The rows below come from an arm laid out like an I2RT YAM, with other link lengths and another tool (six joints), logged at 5 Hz.
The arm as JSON. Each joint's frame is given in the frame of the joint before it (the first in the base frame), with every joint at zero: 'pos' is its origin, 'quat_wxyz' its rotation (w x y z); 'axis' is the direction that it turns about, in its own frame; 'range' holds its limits. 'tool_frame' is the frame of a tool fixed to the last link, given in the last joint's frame.
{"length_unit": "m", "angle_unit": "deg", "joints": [
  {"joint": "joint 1", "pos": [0.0, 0.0, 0.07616], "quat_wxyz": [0.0, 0.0, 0.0, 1.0], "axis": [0.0, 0.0, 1.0], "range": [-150.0, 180.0]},
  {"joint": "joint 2", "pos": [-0.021, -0.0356, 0.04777], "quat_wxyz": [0.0, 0.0, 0.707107, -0.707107], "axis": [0.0, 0.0, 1.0], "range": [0.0, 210.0]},
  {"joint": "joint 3", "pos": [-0.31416, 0.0, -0.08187], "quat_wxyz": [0.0, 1.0, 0.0, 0.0], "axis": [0.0, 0.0, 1.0], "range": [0.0, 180.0]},
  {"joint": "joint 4", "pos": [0.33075, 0.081, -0.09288], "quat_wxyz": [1.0, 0.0, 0.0, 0.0], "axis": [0.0, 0.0, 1.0], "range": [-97.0, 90.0]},
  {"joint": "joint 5", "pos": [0.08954, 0.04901, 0.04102], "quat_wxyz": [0.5, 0.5, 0.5, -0.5], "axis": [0.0, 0.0, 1.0], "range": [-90.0, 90.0]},
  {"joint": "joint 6", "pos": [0.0, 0.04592, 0.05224], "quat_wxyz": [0.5, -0.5, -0.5, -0.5], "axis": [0.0, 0.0, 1.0], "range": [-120.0, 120.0]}
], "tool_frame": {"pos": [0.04, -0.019, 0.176], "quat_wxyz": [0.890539, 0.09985, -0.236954, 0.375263]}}
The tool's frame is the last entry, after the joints.
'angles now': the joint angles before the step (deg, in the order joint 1, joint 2, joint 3, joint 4, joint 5, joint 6). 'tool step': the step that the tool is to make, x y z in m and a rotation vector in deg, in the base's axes. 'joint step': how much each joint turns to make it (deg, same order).
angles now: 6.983 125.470 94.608 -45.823 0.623 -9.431
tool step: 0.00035 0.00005 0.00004 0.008 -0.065 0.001
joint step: 0.001 -0.001 -0.001 0.066 0.000 0.000
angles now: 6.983 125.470 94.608 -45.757 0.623 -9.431
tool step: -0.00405 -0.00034 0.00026 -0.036 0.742 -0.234
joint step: 0.000 -0.022 0.087 -0.853 0.000 0.240
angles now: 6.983 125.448 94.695 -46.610 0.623 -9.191
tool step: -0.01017 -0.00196 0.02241 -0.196 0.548 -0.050
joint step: -0.021 -2.513 0.088 -3.169 0.131 0.001
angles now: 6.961 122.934 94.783 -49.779 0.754 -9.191
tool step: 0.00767 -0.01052 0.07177 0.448 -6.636 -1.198
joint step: -1.048 -7.824 0.000 -1.181 0.328 0.066
